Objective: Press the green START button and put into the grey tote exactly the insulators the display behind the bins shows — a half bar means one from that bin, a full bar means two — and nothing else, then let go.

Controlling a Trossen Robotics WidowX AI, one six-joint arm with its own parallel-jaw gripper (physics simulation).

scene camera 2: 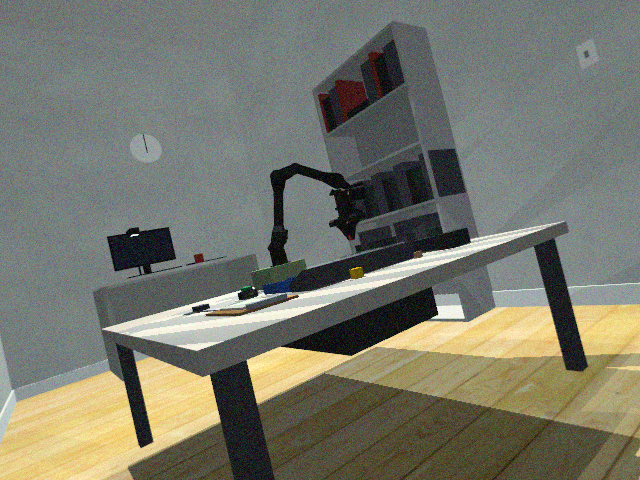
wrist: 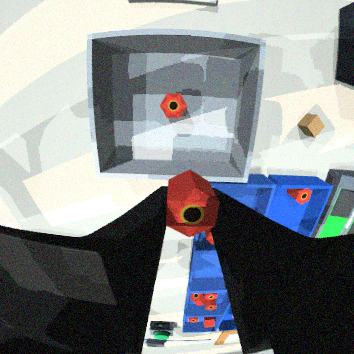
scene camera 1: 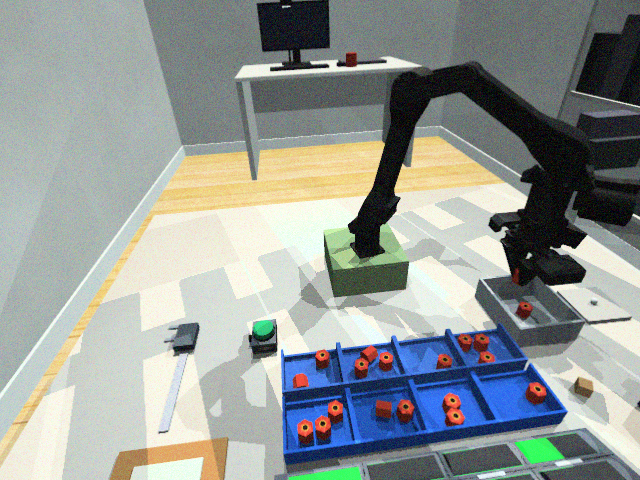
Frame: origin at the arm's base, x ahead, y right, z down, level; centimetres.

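Where they show: gripper, fingertip midpoint: [scene camera 2: 351, 239] [wrist: 187, 194] [scene camera 1: 518, 280]; arm's base, origin of the base link: [scene camera 2: 280, 264] [scene camera 1: 367, 248].
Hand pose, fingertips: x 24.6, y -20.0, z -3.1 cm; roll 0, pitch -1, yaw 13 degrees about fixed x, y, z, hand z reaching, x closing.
Things, the pixels of their centre, and the offset from my fingertips. "spot": a spot on its surface instead.
- red hexagonal insulator, body centre: [wrist: 189, 201] [scene camera 1: 520, 276] dx +0.1, dy -0.2, dz -1.1 cm
- red insulator, body centre: [wrist: 173, 105] [scene camera 1: 524, 310] dx -0.1, dy -5.1, dz +9.7 cm
- grey tote, body centre: [wrist: 173, 108] [scene camera 1: 524, 307] [scene camera 2: 363, 258] dx -0.1, dy -4.8, dz +8.8 cm
- green START button, body centre: [scene camera 1: 264, 333] [wrist: 161, 330] [scene camera 2: 247, 292] dx -12.9, dy +47.9, dz +9.4 cm
- tan cube, body centre: [wrist: 310, 124] [scene camera 1: 583, 387] dx +16.8, dy -1.1, dz +10.5 cm
- caliper, body centre: [scene camera 1: 171, 367] [scene camera 2: 203, 309] [wrist: 176, 344] dx -11.8, dy +66.1, dz +10.5 cm
- orange-framed board, surface spot: [scene camera 1: 217, 457] spot: dx +7.1, dy +58.9, dz +10.8 cm
- white plate with a small knob, body centre: [scene camera 1: 594, 300] dx +2.6, dy -21.4, dz +10.1 cm
- yellow cube, body centre: [scene camera 2: 356, 273] dx +31.0, dy +41.0, dz +10.1 cm
My gripper [scene camera 1: 518, 276] [scene camera 2: 351, 236] [wrist: 187, 194] is shut on a red hexagonal insulator [wrist: 190, 200] and holds it above the near edge of the grey tote in the wrist view. One red insulator [scene camera 1: 524, 309] [wrist: 173, 105] lies inside the grey tote [scene camera 1: 550, 334] [wrist: 93, 110]. The blue bins [scene camera 1: 372, 443] [wrist: 207, 285] hold red insulators in two rows of compartments. The green START button [scene camera 1: 263, 329] [scene camera 2: 247, 289] [wrist: 161, 335] stands left of the bins in scene camera 1. The display [scene camera 1: 403, 469] [wrist: 338, 215] shows in part, with green bars; its full pattern is cut off.
A tan cube [scene camera 1: 583, 386] [scene camera 2: 417, 254] [wrist: 311, 125] lies beside the tote and bins. A caliper [scene camera 1: 178, 374] and an orange-framed board [scene camera 1: 217, 457] lie left of the bins. A white plate with a small knob [scene camera 1: 593, 301] lies beyond the tote. A yellow cube [scene camera 2: 356, 272] shows in scene camera 2.
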